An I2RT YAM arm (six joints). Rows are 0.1 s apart.
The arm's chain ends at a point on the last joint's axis. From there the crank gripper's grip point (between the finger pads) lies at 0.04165 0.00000 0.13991 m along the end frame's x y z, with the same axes.
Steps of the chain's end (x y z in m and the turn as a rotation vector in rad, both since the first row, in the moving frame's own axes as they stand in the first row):
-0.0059 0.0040 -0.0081 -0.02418 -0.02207 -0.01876
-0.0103 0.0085 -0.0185 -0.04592 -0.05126 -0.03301
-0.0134 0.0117 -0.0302 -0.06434 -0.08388 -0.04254
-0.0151 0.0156 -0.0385 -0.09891 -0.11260 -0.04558
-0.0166 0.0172 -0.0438 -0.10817 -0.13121 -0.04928
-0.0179 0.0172 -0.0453 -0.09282 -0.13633 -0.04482
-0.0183 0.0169 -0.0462 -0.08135 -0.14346 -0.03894
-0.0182 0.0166 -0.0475 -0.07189 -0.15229 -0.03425
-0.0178 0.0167 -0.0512 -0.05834 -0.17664 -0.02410
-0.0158 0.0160 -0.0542 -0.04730 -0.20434 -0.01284
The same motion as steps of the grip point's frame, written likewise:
-0.0090 0.0066 -0.0072 -0.02418 -0.02207 -0.01876
-0.0174 0.0137 -0.0167 -0.04592 -0.05126 -0.03301
-0.0251 0.0193 -0.0274 -0.06434 -0.08388 -0.04254
-0.0308 0.0281 -0.0353 -0.09891 -0.11260 -0.04558
-0.0349 0.0310 -0.0403 -0.10817 -0.13121 -0.04928
-0.0370 0.0290 -0.0415 -0.09282 -0.13633 -0.04482
-0.0385 0.0272 -0.0421 -0.08135 -0.14346 -0.03894
-0.0397 0.0258 -0.0431 -0.07189 -0.15229 -0.03425
-0.0429 0.0243 -0.0463 -0.05834 -0.17664 -0.02410
-0.0450 0.0224 -0.0488 -0.04730 -0.20434 -0.01284

